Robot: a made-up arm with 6 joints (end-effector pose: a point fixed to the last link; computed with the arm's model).
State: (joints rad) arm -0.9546 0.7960 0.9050 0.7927 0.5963 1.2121
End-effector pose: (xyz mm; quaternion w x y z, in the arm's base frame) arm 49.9 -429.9 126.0 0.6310 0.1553 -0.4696 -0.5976
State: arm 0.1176 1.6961 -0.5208 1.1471 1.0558 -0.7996
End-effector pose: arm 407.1 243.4 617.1 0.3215 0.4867 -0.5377 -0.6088
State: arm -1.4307 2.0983 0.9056 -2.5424 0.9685 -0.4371
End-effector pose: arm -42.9 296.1 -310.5 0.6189 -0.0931 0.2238 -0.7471
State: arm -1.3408 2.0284 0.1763 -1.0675 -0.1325 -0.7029
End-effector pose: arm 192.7 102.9 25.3 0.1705 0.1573 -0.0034 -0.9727
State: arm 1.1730 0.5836 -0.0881 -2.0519 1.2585 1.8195
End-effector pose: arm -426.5 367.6 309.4 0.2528 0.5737 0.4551 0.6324
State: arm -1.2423 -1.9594 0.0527 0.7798 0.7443 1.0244
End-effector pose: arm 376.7 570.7 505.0 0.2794 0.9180 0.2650 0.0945
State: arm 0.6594 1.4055 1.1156 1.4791 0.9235 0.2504
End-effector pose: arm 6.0 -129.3 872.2 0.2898 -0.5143 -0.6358 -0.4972
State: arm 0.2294 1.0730 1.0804 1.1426 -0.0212 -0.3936
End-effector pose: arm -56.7 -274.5 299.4 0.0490 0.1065 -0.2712 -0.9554
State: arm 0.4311 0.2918 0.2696 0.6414 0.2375 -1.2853
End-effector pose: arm 224.9 50.4 -13.8 0.2495 -0.0471 -0.3405 0.9053
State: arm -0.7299 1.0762 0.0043 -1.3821 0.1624 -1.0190
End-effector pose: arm -40.4 236.8 -56.8 0.4935 -0.2425 0.1355 -0.8242
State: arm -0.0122 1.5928 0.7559 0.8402 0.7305 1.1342
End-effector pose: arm -34.5 -275.5 664.1 0.6369 -0.4383 -0.4180 -0.4770
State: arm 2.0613 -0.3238 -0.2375 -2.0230 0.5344 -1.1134
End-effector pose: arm 4.6 274.5 640.7 0.1224 -0.2740 0.9528 -0.0452
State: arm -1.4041 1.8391 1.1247 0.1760 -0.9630 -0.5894
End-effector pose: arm 84.1 31.2 326.4 0.0013 -0.8545 -0.1538 0.4961
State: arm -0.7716 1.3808 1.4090 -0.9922 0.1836 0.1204
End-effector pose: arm -154.3 255.5 -216.8 0.3558 0.2100 0.4209 -0.8076
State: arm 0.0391 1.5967 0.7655 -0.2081 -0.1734 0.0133
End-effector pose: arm -82.1 -27.8 38.6 0.3607 -0.0332 0.1350 -0.9223
